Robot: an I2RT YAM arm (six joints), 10 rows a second.
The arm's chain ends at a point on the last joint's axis. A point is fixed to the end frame.
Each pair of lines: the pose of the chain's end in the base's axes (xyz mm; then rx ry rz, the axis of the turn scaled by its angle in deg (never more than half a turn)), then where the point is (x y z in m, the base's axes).
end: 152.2 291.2 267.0 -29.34 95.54 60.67
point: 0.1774 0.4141 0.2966
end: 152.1 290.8 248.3 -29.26 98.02 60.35
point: 0.1784 0.4143 0.2742
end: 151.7 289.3 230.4 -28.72 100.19 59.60
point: 0.1801 0.4130 0.2530
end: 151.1 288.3 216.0 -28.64 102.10 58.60
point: 0.1809 0.4123 0.2349
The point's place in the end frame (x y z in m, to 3 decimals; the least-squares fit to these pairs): -0.016 0.056 0.115
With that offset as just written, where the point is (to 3 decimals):
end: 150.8 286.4 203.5 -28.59 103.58 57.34
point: 0.182 0.410 0.219
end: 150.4 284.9 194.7 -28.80 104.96 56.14
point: 0.183 0.409 0.207
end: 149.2 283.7 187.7 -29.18 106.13 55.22
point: 0.182 0.408 0.197
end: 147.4 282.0 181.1 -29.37 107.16 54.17
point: 0.181 0.406 0.188
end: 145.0 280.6 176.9 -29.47 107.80 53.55
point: 0.179 0.405 0.182
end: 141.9 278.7 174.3 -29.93 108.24 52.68
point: 0.176 0.403 0.178
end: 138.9 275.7 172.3 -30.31 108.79 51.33
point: 0.174 0.400 0.173
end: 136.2 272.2 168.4 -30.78 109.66 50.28
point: 0.171 0.396 0.167
